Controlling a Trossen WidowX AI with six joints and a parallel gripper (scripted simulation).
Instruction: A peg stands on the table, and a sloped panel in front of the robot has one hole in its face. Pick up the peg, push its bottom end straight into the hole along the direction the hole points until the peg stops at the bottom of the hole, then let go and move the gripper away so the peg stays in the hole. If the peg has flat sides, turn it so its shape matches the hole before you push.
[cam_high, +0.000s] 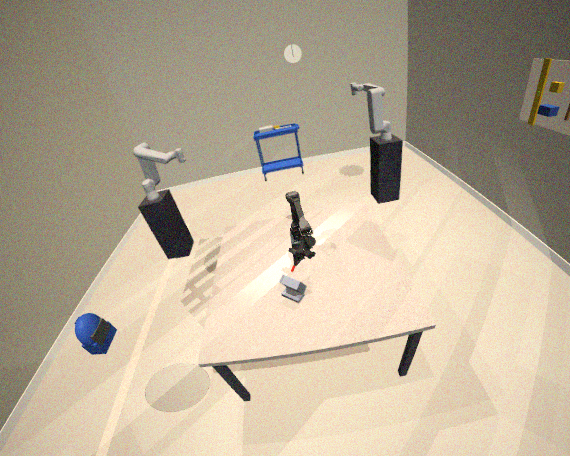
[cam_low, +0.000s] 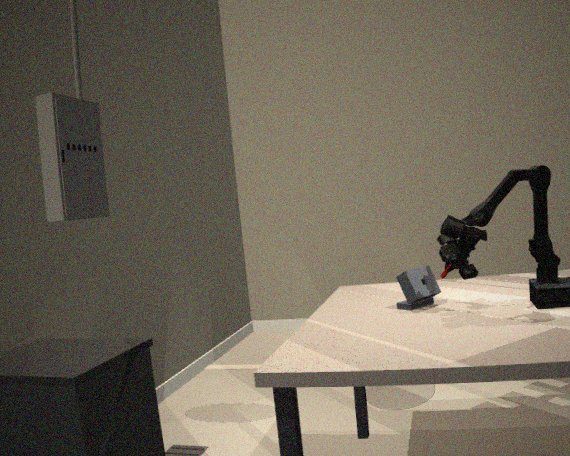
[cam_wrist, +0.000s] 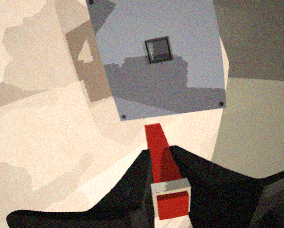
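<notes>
Now: the grey-blue sloped panel 100 mm ahead of my gripper tip, 30 mm to the right of it and 50 mm below it. Round my gripper tip: red peg 10 mm behind, 10 mm to the left, 10 mm above.
</notes>
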